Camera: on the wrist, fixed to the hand. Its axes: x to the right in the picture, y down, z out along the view.
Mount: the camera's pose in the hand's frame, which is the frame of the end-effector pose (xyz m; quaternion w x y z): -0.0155 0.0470 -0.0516 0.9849 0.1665 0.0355 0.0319
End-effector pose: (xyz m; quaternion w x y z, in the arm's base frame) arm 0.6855 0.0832 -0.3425 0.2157 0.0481 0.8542 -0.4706
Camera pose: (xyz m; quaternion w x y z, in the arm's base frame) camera 0.6962 0.1536 -0.3490 0.1891 0.1272 0.7691 -0.5971
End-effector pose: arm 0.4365 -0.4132 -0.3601 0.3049 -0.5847 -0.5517 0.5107
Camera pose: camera 0.5024 -0.4270 -0.3842 0.4009 -0.5608 -0.4289 0.5838
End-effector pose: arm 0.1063 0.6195 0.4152 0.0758 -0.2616 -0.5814 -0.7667
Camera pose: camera 0.1231 0.5539 0.4380 0.1633 -0.2364 -0.6892 -0.6652
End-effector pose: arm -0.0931 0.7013 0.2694 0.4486 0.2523 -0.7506 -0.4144
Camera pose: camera -0.0406 0.7174 0.3152 0.4397 0.3139 -0.8004 -0.2599
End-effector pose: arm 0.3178 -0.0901 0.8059 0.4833 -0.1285 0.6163 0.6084
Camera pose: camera 0.2678 -0.1312 0.8363 0.4561 -0.0480 0.7295 0.5074
